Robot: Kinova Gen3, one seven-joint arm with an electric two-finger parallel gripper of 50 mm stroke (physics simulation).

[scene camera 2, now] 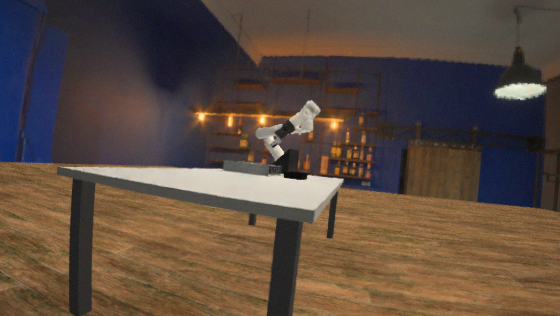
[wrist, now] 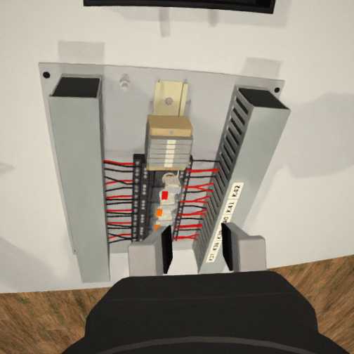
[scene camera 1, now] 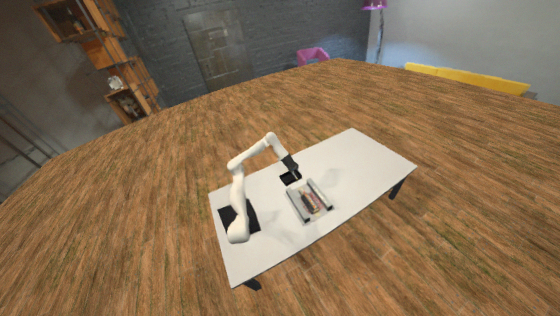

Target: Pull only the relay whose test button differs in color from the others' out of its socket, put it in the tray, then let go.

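Where they show: gripper, fingertip midpoint: (scene camera 2: 271,145) (scene camera 1: 299,176); arm's base, link origin: (scene camera 2: 282,159).
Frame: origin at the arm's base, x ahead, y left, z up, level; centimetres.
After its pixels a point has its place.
My gripper (scene camera 1: 298,175) {x 49.2, y 2.3, z 7.1 cm} (wrist: 196,240) is open and empty, above the relay row near its far end in the wrist view. A clear relay with a red test button (wrist: 164,195) sits in the black socket row (wrist: 143,200). Below it in that view is a relay with an orange button (wrist: 159,212), and another orange button (wrist: 157,227) shows partly behind the left finger. A clear top (wrist: 171,181) shows between the red button and the terminal blocks; its button colour cannot be told. Any relays lower down are hidden by the gripper. The black tray (scene camera 1: 286,179) {x 47.4, y 20.5, z -10.8 cm} (scene camera 2: 295,176) {x 59.3, y 20.3, z -9.5 cm} (wrist: 180,6) lies beyond the panel.
Two grey wire ducts (wrist: 77,175) (wrist: 257,145) stand on either side of the sockets on the panel (wrist: 125,115). Grey terminal blocks with a tan end piece (wrist: 170,125) stand at the row's tray end. Red and black wires run from sockets to ducts. Labels are on the right duct.
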